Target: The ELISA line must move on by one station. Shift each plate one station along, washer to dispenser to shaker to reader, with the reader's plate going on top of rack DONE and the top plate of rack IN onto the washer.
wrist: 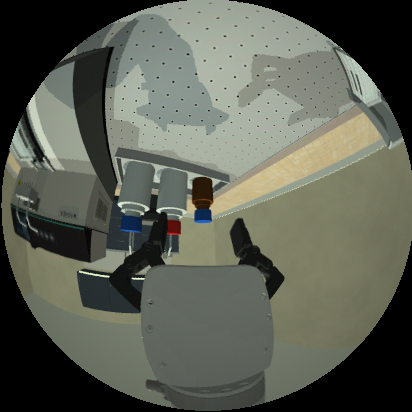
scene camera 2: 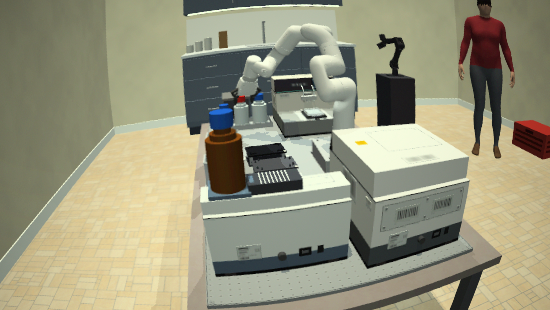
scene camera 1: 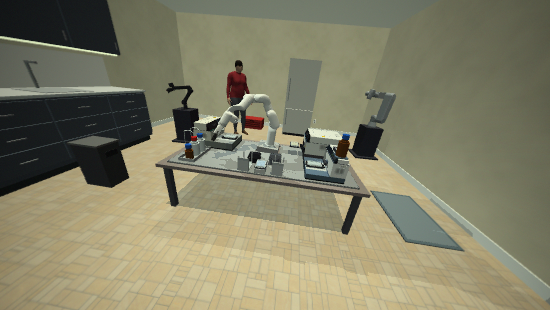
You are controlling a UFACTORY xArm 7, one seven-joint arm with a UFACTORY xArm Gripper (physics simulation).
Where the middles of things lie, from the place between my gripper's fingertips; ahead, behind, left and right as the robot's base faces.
Now: hand 18 cm to the left of the blue-capped white bottle [wrist: 134, 197], 11 cm past it and 9 cm above it.
